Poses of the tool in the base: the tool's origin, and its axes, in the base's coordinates. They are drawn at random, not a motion.
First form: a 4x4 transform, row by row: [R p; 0 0 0 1], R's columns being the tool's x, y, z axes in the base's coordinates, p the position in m. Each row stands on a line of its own.
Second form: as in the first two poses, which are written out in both.
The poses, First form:
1:
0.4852, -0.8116, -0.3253, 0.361
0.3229, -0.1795, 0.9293, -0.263
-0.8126, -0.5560, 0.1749, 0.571
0, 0, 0, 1
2:
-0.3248, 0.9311, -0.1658, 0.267
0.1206, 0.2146, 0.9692, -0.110
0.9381, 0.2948, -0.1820, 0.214
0, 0, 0, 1
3:
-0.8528, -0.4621, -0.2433, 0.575
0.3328, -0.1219, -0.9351, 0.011
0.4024, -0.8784, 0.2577, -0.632
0, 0, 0, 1
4:
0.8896, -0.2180, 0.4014, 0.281
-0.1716, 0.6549, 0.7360, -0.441
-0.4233, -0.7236, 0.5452, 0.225
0, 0, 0, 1
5:
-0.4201, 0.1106, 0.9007, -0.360
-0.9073, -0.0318, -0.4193, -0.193
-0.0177, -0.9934, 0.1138, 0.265
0, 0, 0, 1
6:
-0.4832, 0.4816, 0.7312, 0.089
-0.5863, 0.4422, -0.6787, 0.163
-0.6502, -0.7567, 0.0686, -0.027
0, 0, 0, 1
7:
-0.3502, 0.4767, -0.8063, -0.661
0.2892, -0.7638, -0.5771, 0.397
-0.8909, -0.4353, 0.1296, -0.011
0, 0, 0, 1
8:
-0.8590, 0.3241, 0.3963, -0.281
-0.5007, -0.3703, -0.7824, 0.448
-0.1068, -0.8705, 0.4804, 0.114
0, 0, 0, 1
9:
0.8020, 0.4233, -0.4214, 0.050
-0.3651, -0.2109, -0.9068, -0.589
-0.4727, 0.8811, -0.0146, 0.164
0, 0, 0, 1
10:
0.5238, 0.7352, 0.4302, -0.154
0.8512, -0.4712, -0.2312, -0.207
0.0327, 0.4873, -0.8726, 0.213
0, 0, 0, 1
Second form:
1: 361, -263, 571, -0.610, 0.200, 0.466, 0.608
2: 267, -110, 214, -0.401, -0.656, -0.482, 0.421
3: 575, 11, -632, 0.053, -0.607, 0.747, 0.266
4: 281, -441, 225, -0.415, 0.235, 0.013, 0.879
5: -360, -193, 265, -0.353, 0.564, -0.626, 0.407
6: 89, 163, -27, -0.038, 0.681, -0.527, 0.507
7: -661, 397, -11, 0.567, 0.338, -0.749, 0.063
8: -281, 448, 114, -0.088, 0.502, -0.823, 0.251
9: 50, -589, 164, 0.712, 0.020, -0.314, 0.628
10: -154, -207, 213, 0.847, 0.468, 0.137, 0.212
